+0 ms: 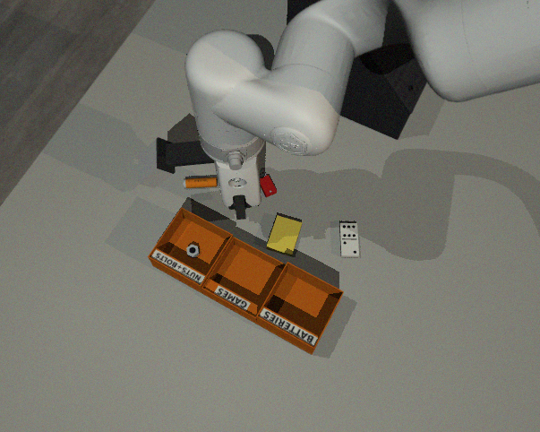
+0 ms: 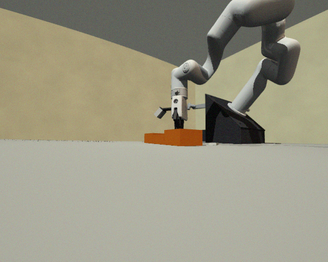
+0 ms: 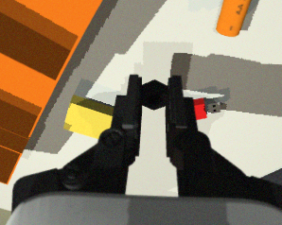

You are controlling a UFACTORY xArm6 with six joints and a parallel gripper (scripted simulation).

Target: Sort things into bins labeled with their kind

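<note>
Right now my hand is 90 mm short of the silver nut, 20 mm to the left of it and 40 mm above it. Also, from my hand: black hex nut: 20 mm below; then red USB stick: 50 mm behind, 10 mm to the left, 50 mm below; then orange battery: 70 mm to the right, 40 mm below.
</note>
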